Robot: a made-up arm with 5 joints.
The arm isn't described. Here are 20 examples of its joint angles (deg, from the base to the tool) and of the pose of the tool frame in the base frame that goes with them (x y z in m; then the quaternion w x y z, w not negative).
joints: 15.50 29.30 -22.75 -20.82 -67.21
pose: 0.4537 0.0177 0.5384 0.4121 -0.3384 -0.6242 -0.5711
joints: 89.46 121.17 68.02 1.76 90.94
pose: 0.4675 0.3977 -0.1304 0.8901 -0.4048 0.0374 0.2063
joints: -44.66 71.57 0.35 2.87 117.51
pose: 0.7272 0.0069 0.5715 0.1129 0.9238 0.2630 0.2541
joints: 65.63 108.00 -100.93 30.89 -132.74
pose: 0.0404 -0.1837 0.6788 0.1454 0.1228 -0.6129 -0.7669
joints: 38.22 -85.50 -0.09 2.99 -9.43
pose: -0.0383 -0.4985 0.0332 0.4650 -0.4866 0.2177 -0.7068
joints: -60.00 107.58 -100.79 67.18 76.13
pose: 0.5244 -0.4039 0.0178 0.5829 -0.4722 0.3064 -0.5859
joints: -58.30 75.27 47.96 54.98 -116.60
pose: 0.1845 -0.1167 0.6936 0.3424 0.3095 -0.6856 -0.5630
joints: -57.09 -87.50 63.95 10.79 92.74
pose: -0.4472 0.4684 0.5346 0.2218 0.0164 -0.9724 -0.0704
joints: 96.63 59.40 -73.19 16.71 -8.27
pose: 0.2432 -0.2139 0.8159 0.5413 0.3819 -0.6857 -0.3015
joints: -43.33 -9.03 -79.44 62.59 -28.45
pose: -0.1496 0.0013 -0.3577 0.0444 -0.3552 -0.1977 0.9126
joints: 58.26 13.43 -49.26 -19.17 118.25
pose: 0.5694 -0.5402 0.2612 0.5163 0.7227 -0.1107 -0.4460
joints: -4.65 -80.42 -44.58 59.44 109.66
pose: -0.1892 -0.0063 -0.3607 0.3674 -0.6678 -0.1475 0.6303
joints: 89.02 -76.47 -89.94 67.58 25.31
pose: -0.4938 -0.1739 0.7166 0.1998 0.1666 -0.8023 -0.5373
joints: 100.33 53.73 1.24 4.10 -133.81
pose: 0.3773 0.2651 -0.0339 0.1893 0.3885 0.8476 -0.3080
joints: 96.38 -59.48 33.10 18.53 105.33
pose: -0.2026 -0.5950 -0.0279 0.1463 0.3431 0.1126 -0.9210
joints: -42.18 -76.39 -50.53 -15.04 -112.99
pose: 0.2005 0.2913 -0.2193 0.7586 -0.6389 -0.0634 0.1110
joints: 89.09 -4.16 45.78 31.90 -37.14
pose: 0.6138 -0.2607 0.1657 0.7957 -0.5147 -0.1984 -0.2502
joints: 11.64 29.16 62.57 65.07 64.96
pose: 0.4252 0.3989 -0.2909 0.5062 0.3402 0.7664 -0.2016
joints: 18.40 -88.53 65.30 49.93 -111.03
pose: 0.1130 0.2565 -0.1743 0.9251 -0.1509 0.3247 -0.1264
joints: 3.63 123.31 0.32 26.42 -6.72
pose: 0.1049 -0.2101 0.8126 0.4017 0.7189 -0.5672 0.0109
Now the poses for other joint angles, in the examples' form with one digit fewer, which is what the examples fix.
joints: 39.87 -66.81 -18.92 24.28 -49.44
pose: 0.152 -0.520 0.205 0.475 -0.583 -0.036 -0.658
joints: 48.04 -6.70 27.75 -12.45 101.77
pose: 0.429 -0.294 -0.306 0.611 0.299 0.371 -0.633
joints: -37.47 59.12 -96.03 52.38 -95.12
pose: 0.007 -0.119 -0.169 0.092 -0.237 -0.155 0.955
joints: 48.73 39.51 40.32 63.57 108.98
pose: 0.449 0.198 -0.252 0.356 0.379 0.787 -0.332
